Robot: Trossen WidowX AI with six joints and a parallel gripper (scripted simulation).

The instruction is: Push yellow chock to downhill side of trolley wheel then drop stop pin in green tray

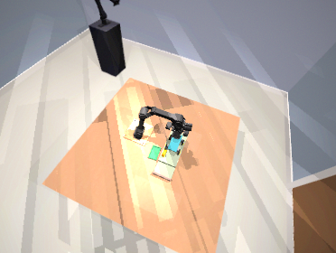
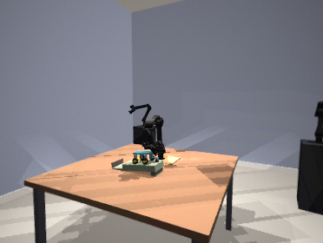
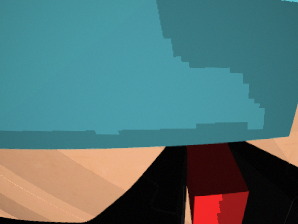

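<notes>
Now: gripper tip 21 cm to the left of the green tray, 14 cm above it and 9 cm past it. Also, from my gripper tip: ramp: 10 cm to the right, 9 cm below, 3 cm ahead; then red-headed stop pin: right at my gripper tip; then blue trolley: 10 cm to the right, 3 cm ahead, 2 cm below.
</notes>
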